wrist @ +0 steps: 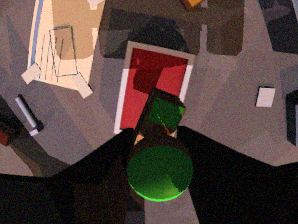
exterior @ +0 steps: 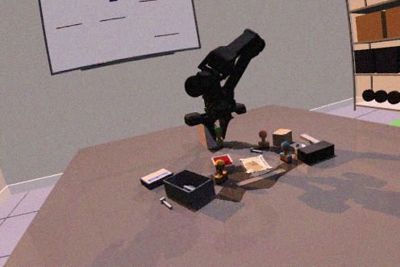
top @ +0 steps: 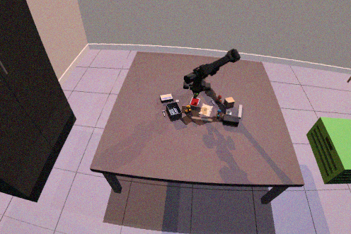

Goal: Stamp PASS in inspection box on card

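Right now the cream card is 50 mm ahead of my gripper tip, 90 mm to the left of it and 90 mm below it. Round my gripper tip: yellow-knobbed stamp: 100 mm ahead, 30 mm to the right, 70 mm below; red ink pad: 80 mm below; green-knobbed stamp: right at my gripper tip.
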